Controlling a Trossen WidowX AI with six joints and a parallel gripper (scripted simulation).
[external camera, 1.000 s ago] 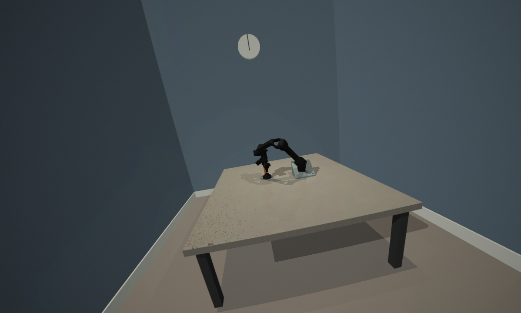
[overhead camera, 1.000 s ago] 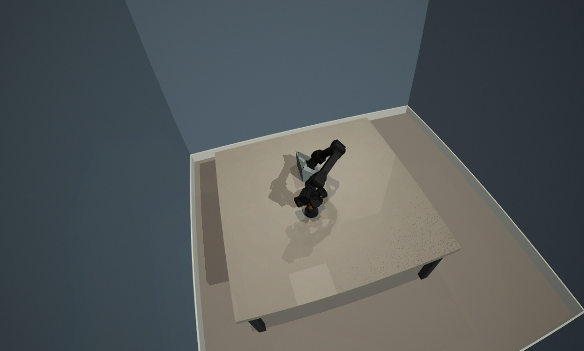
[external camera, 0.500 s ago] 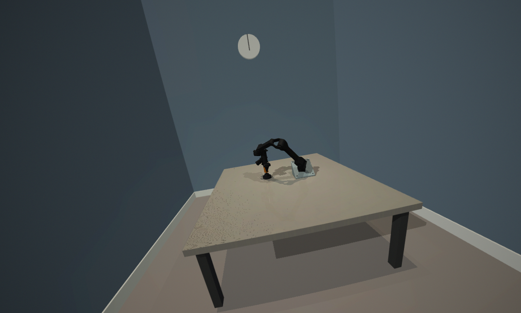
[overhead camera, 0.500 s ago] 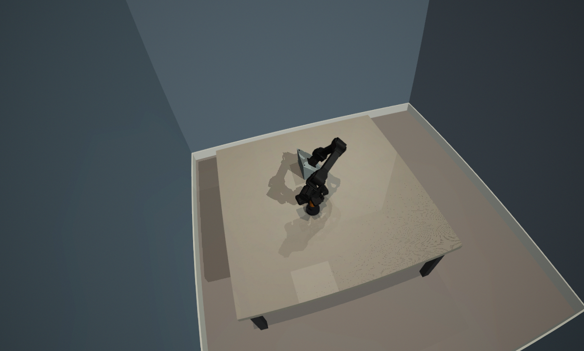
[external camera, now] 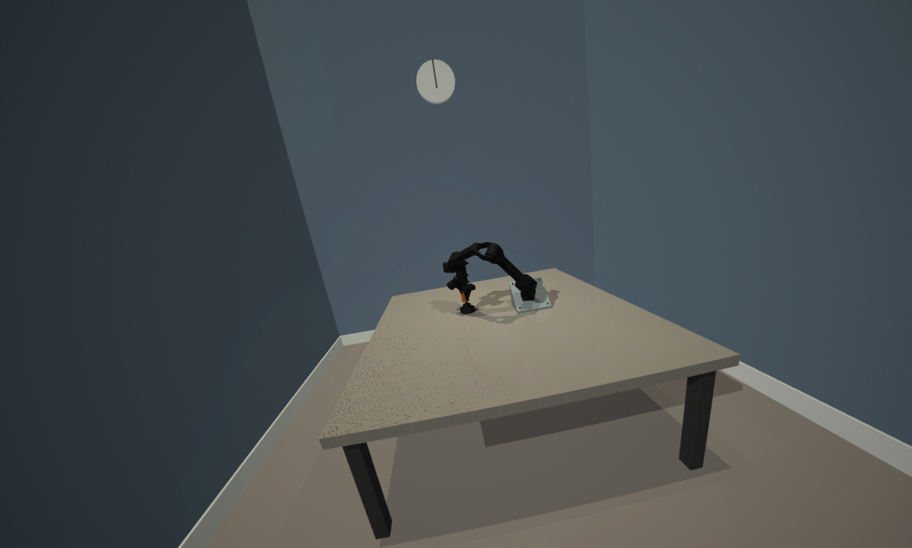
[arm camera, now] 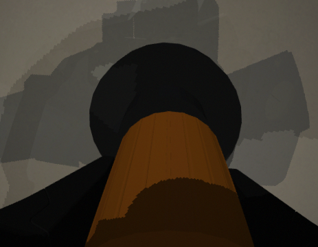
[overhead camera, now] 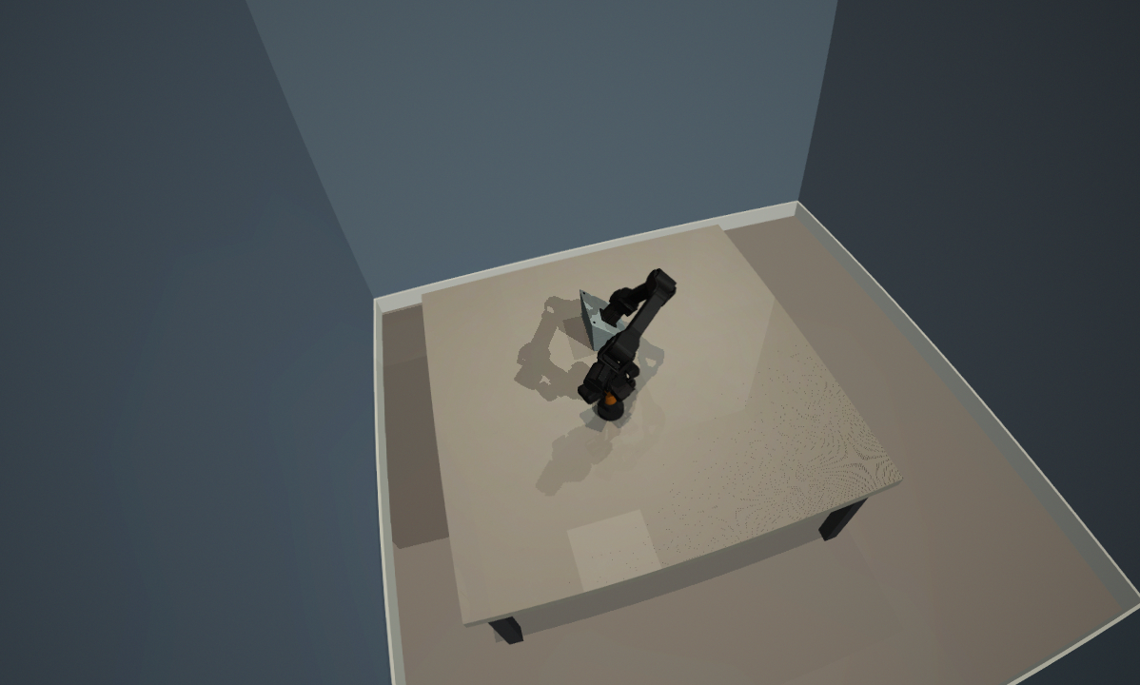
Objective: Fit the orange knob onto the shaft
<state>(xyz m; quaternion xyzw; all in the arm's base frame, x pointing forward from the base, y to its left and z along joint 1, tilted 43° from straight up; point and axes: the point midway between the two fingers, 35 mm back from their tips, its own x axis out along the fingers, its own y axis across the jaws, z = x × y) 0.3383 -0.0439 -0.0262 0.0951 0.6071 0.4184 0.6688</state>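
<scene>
Now: gripper tip 2 cm below the orange knob. From my gripper tip the other things lie so: dark round pedestal: 4 cm below.
</scene>
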